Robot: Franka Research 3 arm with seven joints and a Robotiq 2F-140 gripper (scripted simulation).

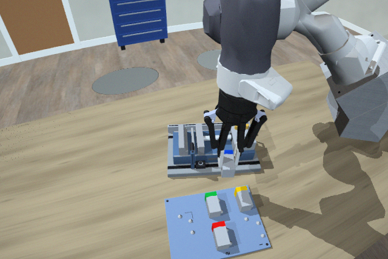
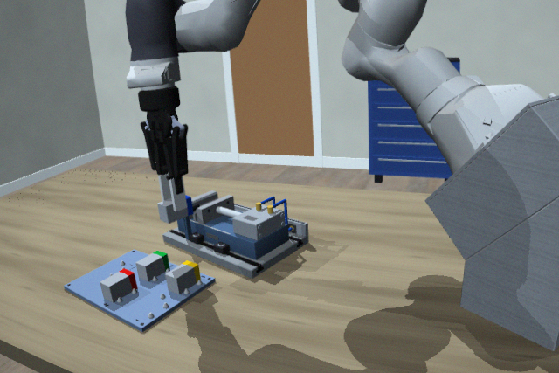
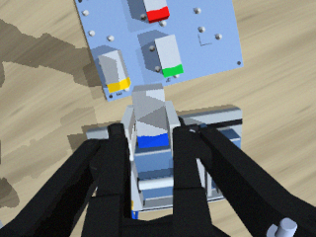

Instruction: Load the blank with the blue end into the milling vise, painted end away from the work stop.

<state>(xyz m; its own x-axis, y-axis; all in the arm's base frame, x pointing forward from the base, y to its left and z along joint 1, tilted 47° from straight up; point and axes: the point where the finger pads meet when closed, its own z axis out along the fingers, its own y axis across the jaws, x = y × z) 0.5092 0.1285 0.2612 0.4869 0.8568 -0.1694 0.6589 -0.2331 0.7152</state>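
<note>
Now: the fixed jaw 1 cm ahead of my hand, 19 cm to the right of it and 10 cm below it. Round my hand: blue-ended blank 4 cm below; then green-ended blank 6 cm ahead, 2 cm to the left, 15 cm below; then work stop rod 1 cm ahead, 13 cm to the right, 9 cm below.
</note>
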